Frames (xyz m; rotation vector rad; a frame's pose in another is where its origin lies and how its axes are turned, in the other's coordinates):
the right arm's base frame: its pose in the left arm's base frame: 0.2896 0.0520 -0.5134 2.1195 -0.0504 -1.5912
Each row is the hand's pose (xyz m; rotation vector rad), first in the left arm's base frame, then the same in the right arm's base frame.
Working: the left arm's base frame: its pose in the right arm's base frame: -0.5360 0.1767 0.1780 -2.1195 0.0504 1.5912

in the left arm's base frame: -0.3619 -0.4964 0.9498 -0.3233 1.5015 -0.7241
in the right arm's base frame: -1.3470 0.9005 0.4909 -2.5934 -0.4362 -0.5664
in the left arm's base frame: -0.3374 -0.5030 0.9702 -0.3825 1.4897 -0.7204
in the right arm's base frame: -1.3553 0.9206 0.4668 -2.6316 -0.4837 -0.5592
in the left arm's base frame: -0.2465 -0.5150 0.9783 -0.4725 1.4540 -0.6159
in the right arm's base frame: -1.3296 0.9575 0.3865 -2.7586 -0.4753 -0.4869
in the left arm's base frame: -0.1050 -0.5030 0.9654 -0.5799 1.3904 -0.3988
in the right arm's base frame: -1.2763 0.9778 0.2558 -2.9721 -0.3816 -0.3349
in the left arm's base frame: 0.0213 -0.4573 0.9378 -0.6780 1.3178 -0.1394
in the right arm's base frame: -1.2253 0.9587 0.1299 3.0613 0.2140 0.1431
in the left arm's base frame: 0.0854 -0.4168 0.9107 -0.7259 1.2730 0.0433
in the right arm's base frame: -1.1931 0.9285 0.0626 2.9431 0.0672 0.0207
